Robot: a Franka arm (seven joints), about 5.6 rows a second.
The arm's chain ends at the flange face. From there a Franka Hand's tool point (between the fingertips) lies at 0.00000 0.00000 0.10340 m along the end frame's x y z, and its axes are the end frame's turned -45 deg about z.
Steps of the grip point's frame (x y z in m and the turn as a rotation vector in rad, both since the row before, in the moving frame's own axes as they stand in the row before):
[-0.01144 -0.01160 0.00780 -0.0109 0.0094 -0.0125]
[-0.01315 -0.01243 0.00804 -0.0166 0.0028 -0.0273]
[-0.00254 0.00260 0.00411 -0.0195 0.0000 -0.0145]
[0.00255 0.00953 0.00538 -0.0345 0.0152 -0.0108]
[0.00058 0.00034 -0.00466 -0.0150 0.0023 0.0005]
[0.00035 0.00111 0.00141 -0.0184 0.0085 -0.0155]
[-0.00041 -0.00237 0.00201 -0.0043 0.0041 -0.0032]
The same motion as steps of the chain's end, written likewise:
[-0.01778 -0.00021 0.00781 -0.0011 0.0144 -0.0125]
[-0.01952 -0.00048 0.00805 -0.0098 0.0137 -0.0273]
[-0.00139 0.00222 0.00413 -0.0138 0.0138 -0.0145]
[0.00490 0.00354 0.00545 -0.0136 0.0351 -0.0108]
[-0.00061 -0.00110 -0.00465 -0.0090 0.0122 0.0005]
[-0.00094 -0.00017 0.00143 -0.0070 0.0190 -0.0155]
[-0.00258 -0.00140 0.00201 -0.0001 0.0059 -0.0032]

